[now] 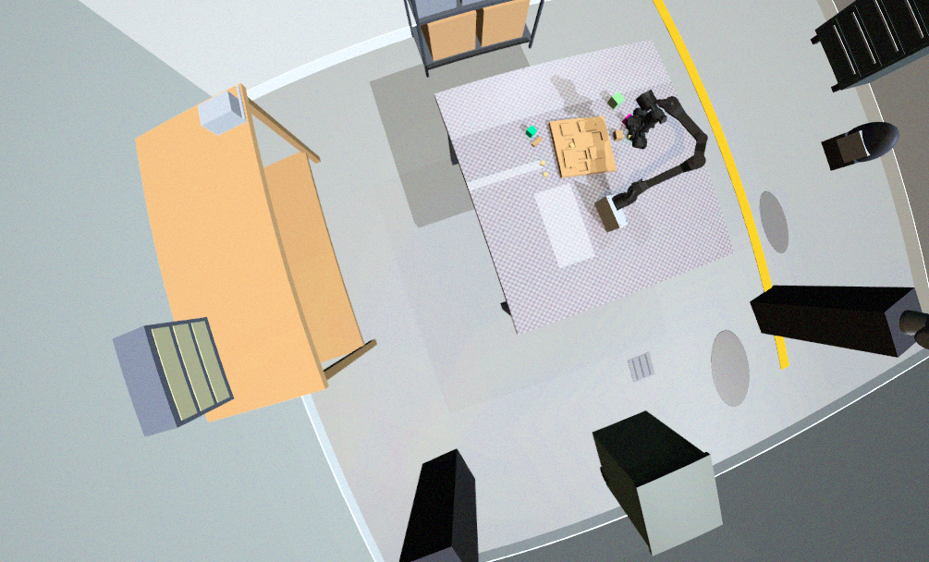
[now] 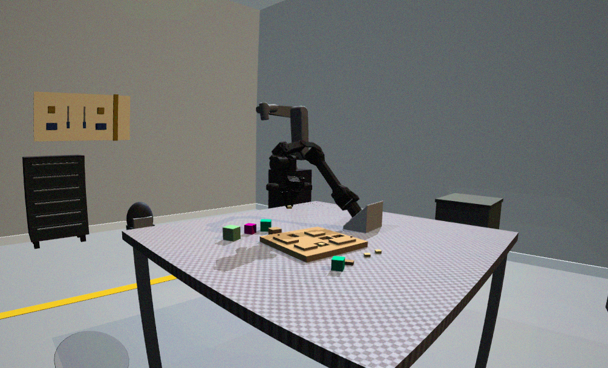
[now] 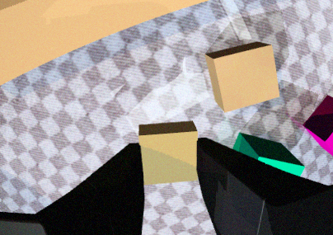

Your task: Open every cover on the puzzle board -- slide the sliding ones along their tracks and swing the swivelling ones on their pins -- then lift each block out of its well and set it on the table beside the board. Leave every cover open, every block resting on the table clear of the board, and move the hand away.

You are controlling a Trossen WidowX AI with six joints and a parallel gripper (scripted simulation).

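The puzzle board lies 19 cm to the left of my gripper tip, 10 cm ahead of it and 9 cm below it. The rest, counted from my gripper tip: magenta block 13 cm to the right, 10 cm below, 10 cm ahead; then light green block 23 cm ahead, 12 cm to the right, 9 cm below.
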